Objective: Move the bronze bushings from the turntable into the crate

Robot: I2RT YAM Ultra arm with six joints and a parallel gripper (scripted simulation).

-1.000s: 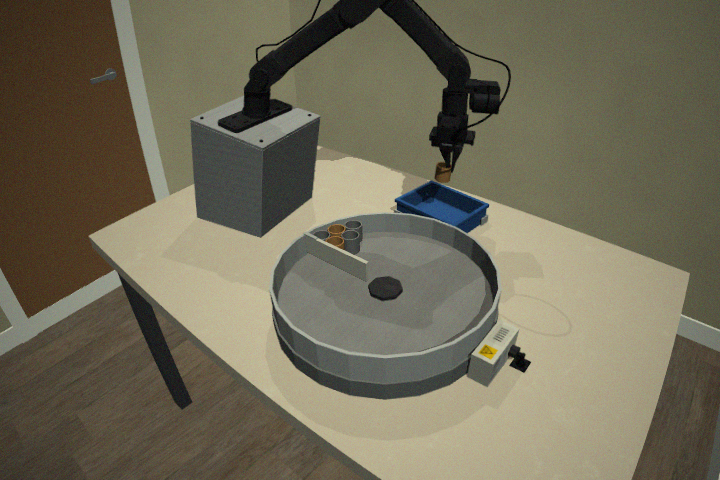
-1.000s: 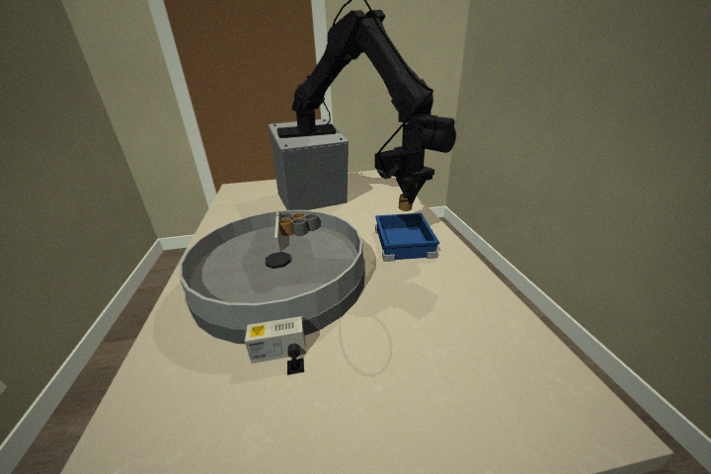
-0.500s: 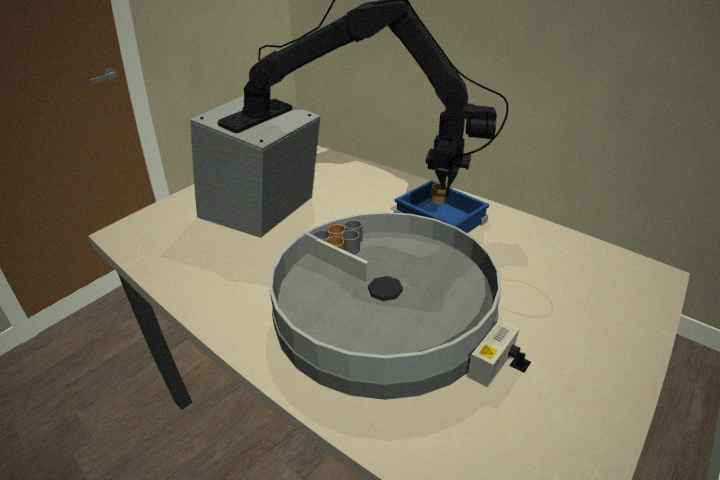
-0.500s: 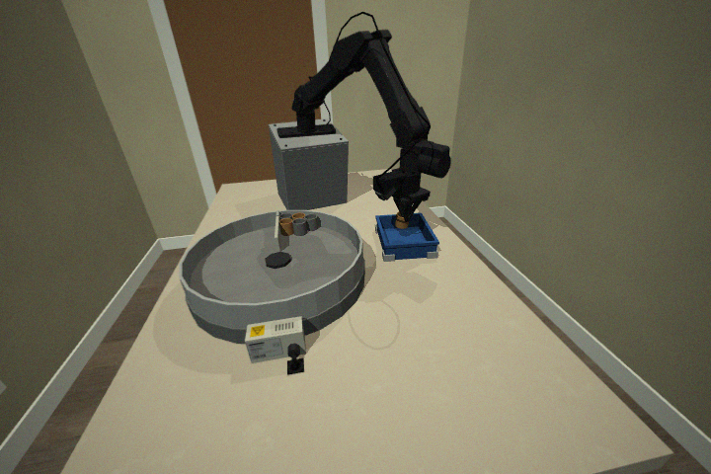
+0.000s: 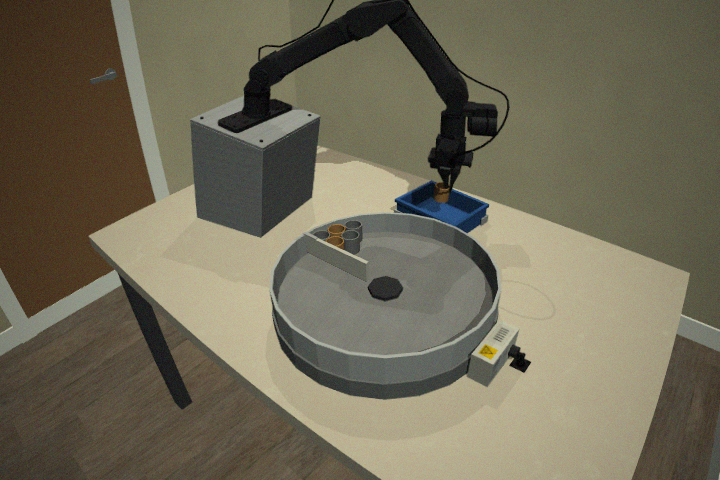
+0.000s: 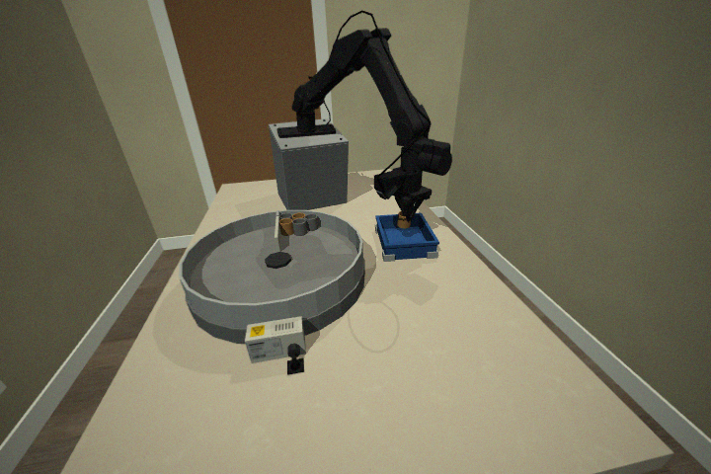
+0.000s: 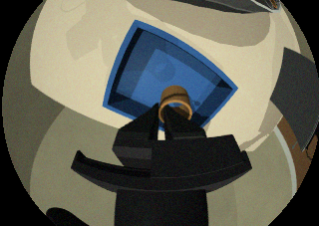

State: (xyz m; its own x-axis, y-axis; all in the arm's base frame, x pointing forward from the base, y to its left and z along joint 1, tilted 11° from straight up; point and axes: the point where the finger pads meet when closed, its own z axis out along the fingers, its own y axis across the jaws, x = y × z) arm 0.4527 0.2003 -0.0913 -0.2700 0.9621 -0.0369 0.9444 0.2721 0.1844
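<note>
Right now the blue crate is 6 cm below my hand and 1 cm behind it. Round my hand: grey turntable: 37 cm to the right, 4 cm below, 4 cm ahead.
</note>
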